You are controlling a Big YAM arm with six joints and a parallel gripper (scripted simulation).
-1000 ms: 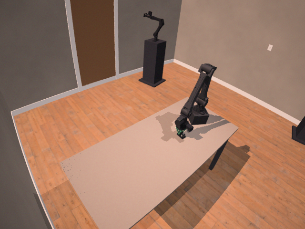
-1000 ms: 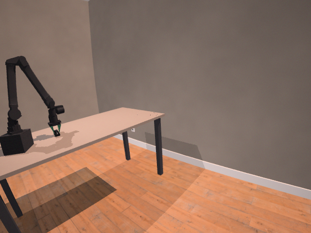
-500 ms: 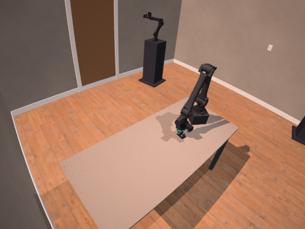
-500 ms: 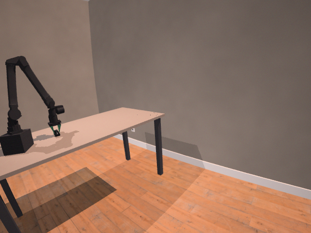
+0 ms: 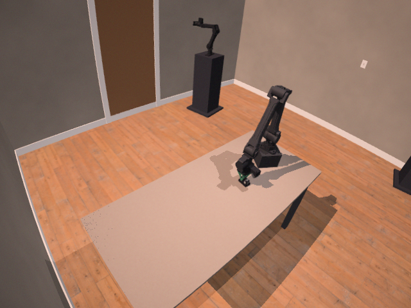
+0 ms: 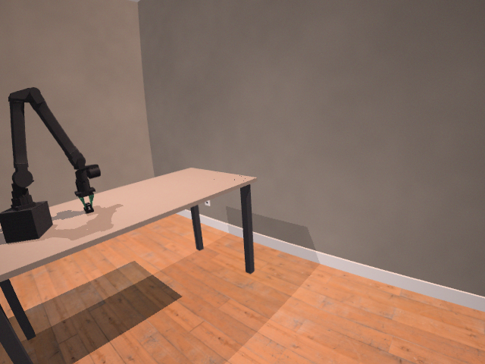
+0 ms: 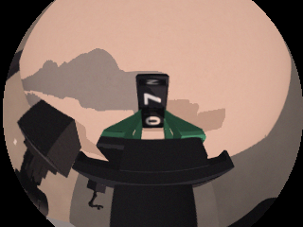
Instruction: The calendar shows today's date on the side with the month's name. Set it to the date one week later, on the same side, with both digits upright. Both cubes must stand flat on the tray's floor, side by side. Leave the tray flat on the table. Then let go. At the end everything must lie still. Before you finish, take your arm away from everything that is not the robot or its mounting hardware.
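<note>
Right now the dark calendar tray is 2 cm to the left of my hand and 2 cm below it.
</note>
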